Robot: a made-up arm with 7 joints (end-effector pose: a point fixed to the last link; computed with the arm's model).
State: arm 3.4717 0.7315 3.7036 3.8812 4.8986 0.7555 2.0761
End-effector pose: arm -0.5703 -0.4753 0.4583 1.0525 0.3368 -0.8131
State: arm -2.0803 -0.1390 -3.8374 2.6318 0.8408 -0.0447 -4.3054
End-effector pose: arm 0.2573 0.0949 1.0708 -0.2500 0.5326 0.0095
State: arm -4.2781 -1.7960 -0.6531 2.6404 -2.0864 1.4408 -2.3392
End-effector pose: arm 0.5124 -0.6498 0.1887 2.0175 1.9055 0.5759
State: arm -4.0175 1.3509 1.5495 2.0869 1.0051 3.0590 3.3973
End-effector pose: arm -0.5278 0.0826 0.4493 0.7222 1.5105 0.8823
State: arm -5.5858 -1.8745 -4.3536 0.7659 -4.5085 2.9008 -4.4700
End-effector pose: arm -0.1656 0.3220 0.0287 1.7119 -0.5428 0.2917
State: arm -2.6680 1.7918 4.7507 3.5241 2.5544 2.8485 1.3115
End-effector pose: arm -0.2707 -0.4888 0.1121 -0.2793 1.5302 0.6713
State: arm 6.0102 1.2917 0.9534 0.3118 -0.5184 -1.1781 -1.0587
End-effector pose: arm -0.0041 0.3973 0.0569 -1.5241 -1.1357 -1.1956
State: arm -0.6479 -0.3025 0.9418 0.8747 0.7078 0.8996 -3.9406
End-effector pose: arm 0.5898 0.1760 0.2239 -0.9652 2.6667 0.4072
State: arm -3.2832 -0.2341 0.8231 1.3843 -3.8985 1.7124 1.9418
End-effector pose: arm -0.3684 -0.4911 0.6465 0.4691 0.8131 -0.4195
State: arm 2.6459 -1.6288 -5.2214 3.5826 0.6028 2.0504 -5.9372
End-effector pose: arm 0.6319 -0.2237 0.0805 1.5210 -0.5061 -0.4379
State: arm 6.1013 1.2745 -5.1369 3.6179 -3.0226 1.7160 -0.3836
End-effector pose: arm 0.4333 -0.4909 0.6061 1.3883 -0.7021 -0.6086
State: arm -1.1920 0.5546 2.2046 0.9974 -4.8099 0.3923 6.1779
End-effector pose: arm 0.3877 0.5111 0.4098 -1.6111 0.2505 0.2128
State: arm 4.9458 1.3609 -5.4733 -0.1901 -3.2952 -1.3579 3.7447
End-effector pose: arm -0.1094 0.2057 0.2552 -1.1628 -0.4817 2.2250
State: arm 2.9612 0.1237 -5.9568 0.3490 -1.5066 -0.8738 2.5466
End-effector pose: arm -0.2749 -0.2069 0.0073 0.9954 2.3794 -1.2663
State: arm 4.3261 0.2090 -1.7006 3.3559 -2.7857 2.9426 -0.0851
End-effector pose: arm 0.2020 -0.1933 0.7974 -2.8666 0.1156 -0.1124
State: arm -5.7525 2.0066 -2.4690 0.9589 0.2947 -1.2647 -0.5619
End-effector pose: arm 0.4361 -0.1044 0.6306 -0.0884 1.0920 0.2666
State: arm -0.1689 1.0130 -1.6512 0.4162 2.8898 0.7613 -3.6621
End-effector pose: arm -0.3818 -0.3645 0.1153 1.8622 -0.3075 -0.4168
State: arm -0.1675 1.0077 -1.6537 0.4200 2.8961 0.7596 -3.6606
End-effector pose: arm -0.3803 -0.3670 0.1155 1.8540 -0.3153 -0.4091
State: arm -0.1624 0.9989 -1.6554 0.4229 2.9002 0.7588 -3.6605
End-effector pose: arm -0.3769 -0.3706 0.1141 1.8494 -0.3189 -0.3963
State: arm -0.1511 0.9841 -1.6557 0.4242 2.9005 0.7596 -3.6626
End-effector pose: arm -0.3701 -0.3761 0.1100 1.8508 -0.3155 -0.3749
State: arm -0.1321 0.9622 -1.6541 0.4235 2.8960 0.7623 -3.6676
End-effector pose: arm -0.3587 -0.3836 0.1025 1.8599 -0.3026 -0.3430
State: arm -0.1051 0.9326 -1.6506 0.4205 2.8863 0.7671 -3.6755
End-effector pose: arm -0.3424 -0.3928 0.0915 1.8768 -0.2797 -0.2999
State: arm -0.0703 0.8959 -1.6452 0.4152 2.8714 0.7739 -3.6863
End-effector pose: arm -0.3208 -0.4032 0.0774 1.9009 -0.2458 -0.2459
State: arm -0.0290 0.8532 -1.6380 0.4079 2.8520 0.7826 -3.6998
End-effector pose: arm -0.2941 -0.4137 0.0607 1.9303 -0.2009 -0.1822
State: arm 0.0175 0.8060 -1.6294 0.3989 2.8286 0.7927 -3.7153
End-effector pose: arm -0.2628 -0.4232 0.0424 1.9630 -0.1457 -0.1106
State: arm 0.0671 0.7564 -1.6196 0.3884 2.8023 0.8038 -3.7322
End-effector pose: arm -0.2281 -0.4305 0.0233 1.9967 -0.0817 -0.0338
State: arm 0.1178 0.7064 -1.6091 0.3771 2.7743 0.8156 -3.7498
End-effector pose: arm -0.1915 -0.4349 0.0045 2.0289 -0.0112 0.0454
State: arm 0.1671 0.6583 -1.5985 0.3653 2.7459 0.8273 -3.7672
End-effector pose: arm -0.1552 -0.4360 -0.0131 2.0578 0.0621 0.1232
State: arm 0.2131 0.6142 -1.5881 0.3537 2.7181 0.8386 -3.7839
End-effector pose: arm -0.1208 -0.4341 -0.0287 2.0822 0.1356 0.1964
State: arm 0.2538 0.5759 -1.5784 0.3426 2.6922 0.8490 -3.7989
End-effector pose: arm -0.0904 -0.4299 -0.0421 2.1016 0.2048 0.2616
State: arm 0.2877 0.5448 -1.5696 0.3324 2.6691 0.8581 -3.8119
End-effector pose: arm -0.0653 -0.4243 -0.0530 2.1166 0.2669 0.3160
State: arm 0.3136 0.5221 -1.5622 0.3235 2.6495 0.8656 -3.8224
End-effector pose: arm -0.0465 -0.4185 -0.0612 2.1277 0.3188 0.3572
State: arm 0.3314 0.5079 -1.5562 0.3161 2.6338 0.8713 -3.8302
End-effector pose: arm -0.0342 -0.4135 -0.0671 2.1361 0.3593 0.3846
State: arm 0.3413 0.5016 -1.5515 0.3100 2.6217 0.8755 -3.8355
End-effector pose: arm -0.0281 -0.4096 -0.0708 2.1427 0.3885 0.3989
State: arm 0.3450 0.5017 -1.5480 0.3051 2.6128 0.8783 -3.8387
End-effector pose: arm -0.0268 -0.4068 -0.0729 2.1483 0.4079 0.4022
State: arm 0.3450 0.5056 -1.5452 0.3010 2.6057 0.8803 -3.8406
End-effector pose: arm -0.0283 -0.4049 -0.0740 2.1534 0.4216 0.3992
